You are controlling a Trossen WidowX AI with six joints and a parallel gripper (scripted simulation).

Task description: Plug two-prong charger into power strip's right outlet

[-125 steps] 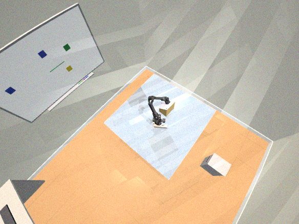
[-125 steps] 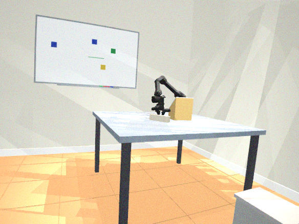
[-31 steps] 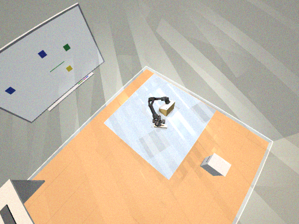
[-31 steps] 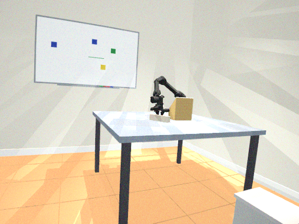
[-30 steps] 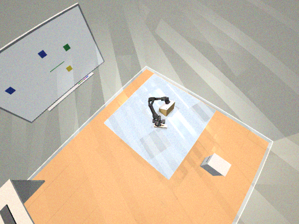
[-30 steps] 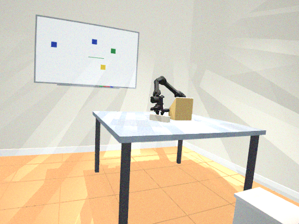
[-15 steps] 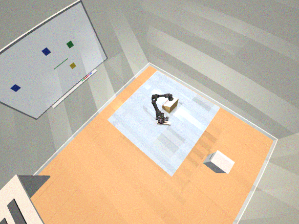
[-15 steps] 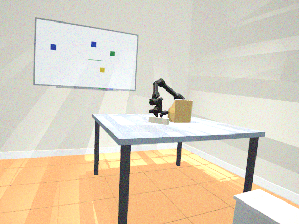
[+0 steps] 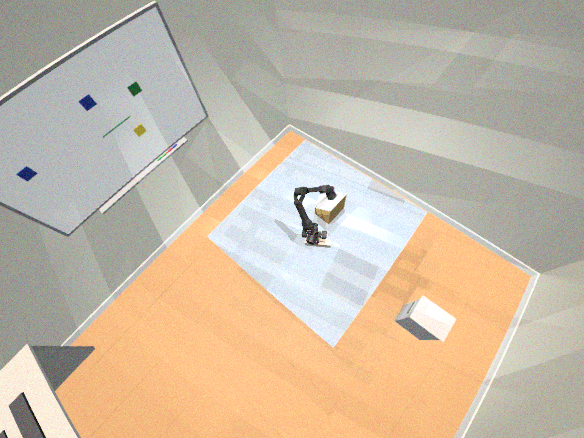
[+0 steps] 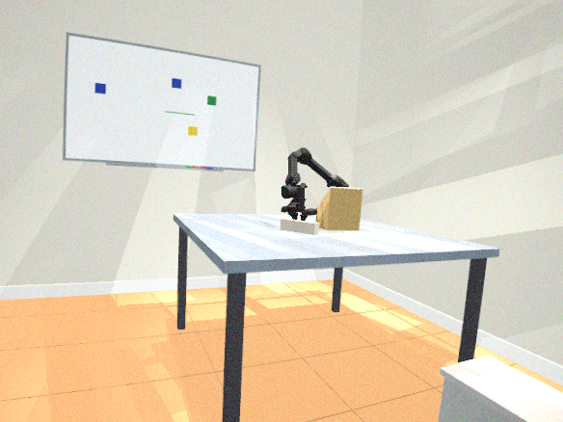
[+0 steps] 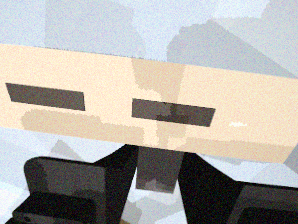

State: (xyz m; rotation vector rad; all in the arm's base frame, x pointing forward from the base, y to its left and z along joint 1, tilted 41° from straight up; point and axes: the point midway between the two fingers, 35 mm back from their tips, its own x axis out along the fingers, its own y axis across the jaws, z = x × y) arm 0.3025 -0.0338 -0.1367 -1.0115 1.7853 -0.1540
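My gripper tip is 10 mm to the right of the two-prong charger, 10 mm below it and 10 mm short of it.
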